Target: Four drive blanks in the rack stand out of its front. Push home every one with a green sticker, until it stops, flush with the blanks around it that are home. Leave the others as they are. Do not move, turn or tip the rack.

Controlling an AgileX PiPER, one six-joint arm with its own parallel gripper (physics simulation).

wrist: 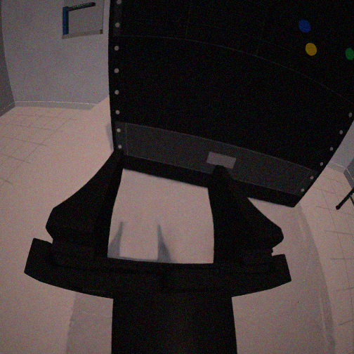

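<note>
The black rack [150, 143] fills the upper middle and right of the wrist view, seen tilted, with small pale dots down both side rails. A green sticker [349, 53] shows at the right edge, partly cut off. A yellow sticker [311, 49] and a blue sticker [304, 26] are to its left. The blanks under the stickers are too dark to tell apart or to tell how far they stand out. My gripper [168, 166] is open and empty; its fingertips overlap the rack's lower edge in the view, well below and left of the stickers.
A pale label [221, 160] is on the rack's grey bottom panel. The light surface [165, 205] shows between the fingers, with finger shadows on it. A blue and grey frame [65, 21] is at the upper left against the wall. A thin dark bar [345, 199] is at the right edge.
</note>
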